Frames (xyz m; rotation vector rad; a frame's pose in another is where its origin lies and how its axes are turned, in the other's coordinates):
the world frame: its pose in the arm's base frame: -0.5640 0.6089 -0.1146 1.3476 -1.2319 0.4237
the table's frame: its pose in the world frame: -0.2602 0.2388 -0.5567 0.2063 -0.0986 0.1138
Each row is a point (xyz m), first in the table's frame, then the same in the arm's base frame.
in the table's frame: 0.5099 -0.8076 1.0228
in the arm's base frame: -0.0204 0.0271 -0.3280
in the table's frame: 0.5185 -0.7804 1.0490
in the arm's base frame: -0.0507 0.0036 -0.3222
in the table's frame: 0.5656 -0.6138 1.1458
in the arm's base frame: -0.2207 -0.0815 -0.2658
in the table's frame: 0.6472 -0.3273 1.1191
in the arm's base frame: -0.4621 -0.0588 -0.0907
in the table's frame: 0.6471 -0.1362 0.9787
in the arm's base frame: -0.6038 0.0891 0.0288
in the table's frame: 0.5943 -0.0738 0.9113
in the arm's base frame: -0.6570 0.1807 0.0314
